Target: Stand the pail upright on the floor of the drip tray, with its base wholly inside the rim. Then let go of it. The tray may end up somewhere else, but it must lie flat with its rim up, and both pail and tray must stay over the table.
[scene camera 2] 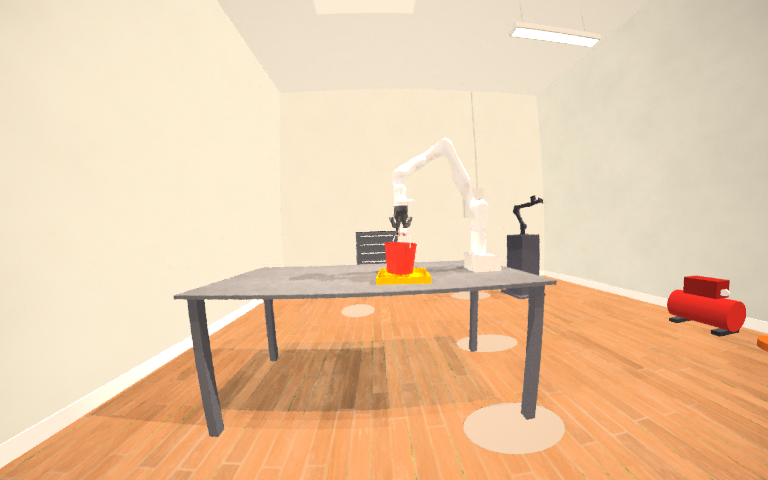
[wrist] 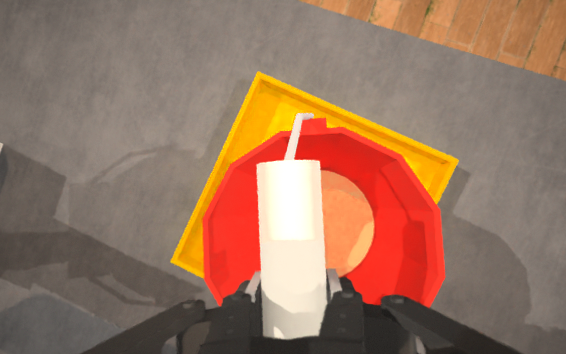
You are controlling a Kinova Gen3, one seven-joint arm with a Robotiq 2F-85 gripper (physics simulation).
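Frame: origin at the arm's base, x ahead, y left, z up, level; metres.
Where they show: gripper, fingertip midpoint: (scene camera 2: 401, 235) (wrist: 296, 287); arm's base at its link origin: (scene camera 2: 476, 253).
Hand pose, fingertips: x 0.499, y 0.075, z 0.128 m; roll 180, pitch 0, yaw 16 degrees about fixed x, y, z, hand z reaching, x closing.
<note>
Each offset is from my fingertips to the centre of the thing. Level surfaces: height alone.
The red pail @(dz -0.075, dx +0.011, dy +0.016 m) (scene camera 2: 400, 258) (wrist: 400, 250) looks upright in the scene view, with its base low within the outline of the yellow drip tray @(dz -0.208, dx +0.005, dy +0.022 m) (scene camera 2: 403, 279) (wrist: 265, 112). Whether the base touches the tray floor cannot be told. The tray lies flat on the table, rim up. My gripper (scene camera 2: 401, 225) (wrist: 296, 287) is above the pail, shut on the white grip @(dz +0.025, dx -0.005, dy +0.016 m) (wrist: 290, 215) of the pail's raised handle. In the wrist view the pail's mouth covers much of the tray and hides the outside of its base.
The grey table @(dz -0.223 m) (scene camera 2: 237, 284) (wrist: 125, 75) bears the tray, which is near its front edge in the scene view. The white arm base (scene camera 2: 481, 262) stands at the table's back right. A dark drawer cabinet (scene camera 2: 369, 247) is behind the table.
</note>
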